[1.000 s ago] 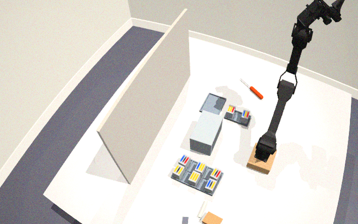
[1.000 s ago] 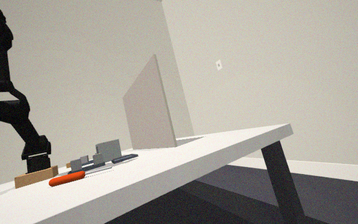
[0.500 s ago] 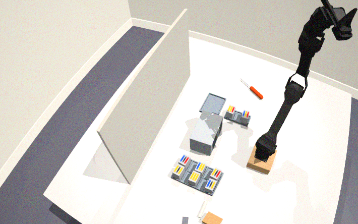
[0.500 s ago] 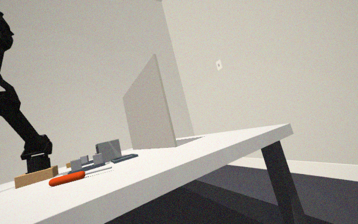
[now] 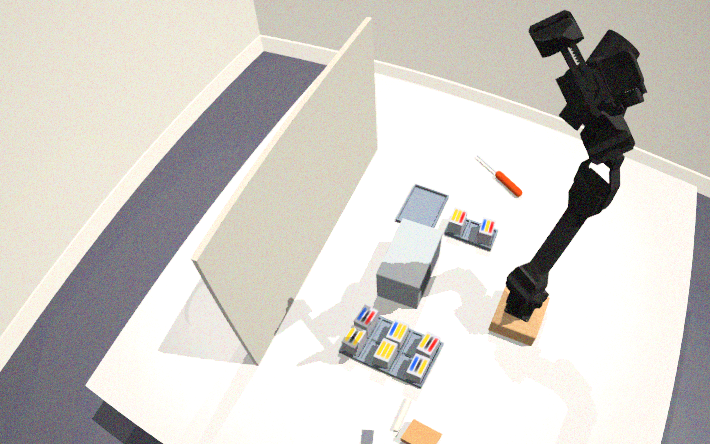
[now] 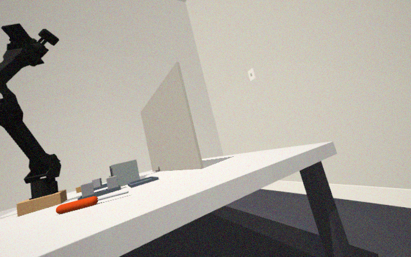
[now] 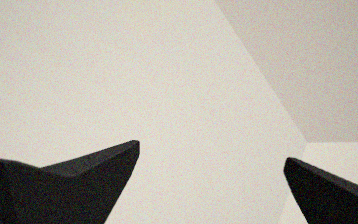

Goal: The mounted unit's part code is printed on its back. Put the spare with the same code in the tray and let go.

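My gripper tip is 74 cm above the grey spare, 12 cm short of it and 4 cm to the right of it. The rest, counted from my gripper tip: grey mounted unit: 73 cm below, 25 cm ahead, 10 cm to the right; then tall panel: 56 cm below, 48 cm ahead, 7 cm to the right; then tan block: 77 cm below, 23 cm to the left, 2 cm ahead.
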